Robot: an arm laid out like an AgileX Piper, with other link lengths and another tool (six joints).
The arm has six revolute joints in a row. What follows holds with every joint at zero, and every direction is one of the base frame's.
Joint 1 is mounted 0.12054 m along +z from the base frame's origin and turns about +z.
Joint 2 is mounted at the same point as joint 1 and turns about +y.
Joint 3 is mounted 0.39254 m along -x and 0.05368 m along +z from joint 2 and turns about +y.
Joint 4 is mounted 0.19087 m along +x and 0.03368 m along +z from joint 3 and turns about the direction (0.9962, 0, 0.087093).
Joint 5 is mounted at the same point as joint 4 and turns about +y.
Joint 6 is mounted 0.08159 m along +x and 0.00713 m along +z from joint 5 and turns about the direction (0.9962, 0, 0.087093).
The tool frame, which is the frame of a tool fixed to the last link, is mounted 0.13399 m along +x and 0.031 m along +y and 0.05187 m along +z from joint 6; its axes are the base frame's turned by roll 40.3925, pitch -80.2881 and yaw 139.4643 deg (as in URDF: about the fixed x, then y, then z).
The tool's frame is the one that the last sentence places.
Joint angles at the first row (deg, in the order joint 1, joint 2, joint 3, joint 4, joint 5, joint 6):
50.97, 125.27, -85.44, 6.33, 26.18, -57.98
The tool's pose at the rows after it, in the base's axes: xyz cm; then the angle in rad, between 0 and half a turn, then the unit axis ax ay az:
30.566 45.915 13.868 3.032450 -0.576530 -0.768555 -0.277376
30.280 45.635 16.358 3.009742 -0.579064 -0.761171 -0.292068
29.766 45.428 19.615 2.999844 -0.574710 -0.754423 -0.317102
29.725 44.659 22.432 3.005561 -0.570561 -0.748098 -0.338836
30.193 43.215 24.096 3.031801 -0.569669 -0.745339 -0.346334
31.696 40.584 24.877 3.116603 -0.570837 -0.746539 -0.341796
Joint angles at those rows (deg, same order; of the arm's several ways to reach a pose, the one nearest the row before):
48.53, 124.45, -85.76, 14.57, 26.61, -62.26
48.01, 121.85, -85.76, 17.10, 27.85, -63.63
48.01, 118.41, -85.76, 18.23, 28.45, -64.00
47.43, 115.26, -85.76, 18.21, 29.01, -64.09
46.24, 112.92, -85.76, 16.13, 30.24, -63.27
44.45, 110.87, -85.76, 8.57, 31.89, -59.50

